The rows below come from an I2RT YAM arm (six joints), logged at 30 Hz.
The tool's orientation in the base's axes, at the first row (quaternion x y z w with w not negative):
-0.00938 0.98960 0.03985 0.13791
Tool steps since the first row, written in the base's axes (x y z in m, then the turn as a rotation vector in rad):
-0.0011 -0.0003 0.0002 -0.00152 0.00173 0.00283
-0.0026 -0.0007 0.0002 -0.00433 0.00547 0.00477
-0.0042 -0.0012 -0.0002 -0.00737 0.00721 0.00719
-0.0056 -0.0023 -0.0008 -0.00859 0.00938 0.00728
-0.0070 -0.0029 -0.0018 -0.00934 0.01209 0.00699
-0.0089 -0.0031 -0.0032 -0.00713 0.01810 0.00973
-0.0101 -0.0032 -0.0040 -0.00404 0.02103 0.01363
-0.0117 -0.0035 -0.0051 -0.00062 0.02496 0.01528
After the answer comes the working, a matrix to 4 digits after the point.
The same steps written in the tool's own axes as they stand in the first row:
0.0010 -0.0003 -0.0005 0.00067 0.00199 -0.00299
0.0025 -0.0006 -0.0010 0.00282 0.00594 -0.00531
0.0041 -0.0011 -0.0010 0.00507 0.00795 -0.00831
0.0056 -0.0022 -0.0009 0.00620 0.01016 -0.00855
0.0072 -0.0028 -0.0004 0.00698 0.01286 -0.00826
0.0095 -0.0031 0.0004 0.00406 0.01899 -0.00980
0.0108 -0.0032 0.0008 0.00000 0.02212 -0.01245
0.0127 -0.0035 0.0014 -0.00377 0.02606 -0.01279

The tool's axes in the first row as the columns of a matrix, in the base's axes (rounded; the answer above uses it unrounded):
-0.9618 -0.0296 0.2722
-0.0076 0.9966 0.0815
-0.2737 0.0763 -0.9588

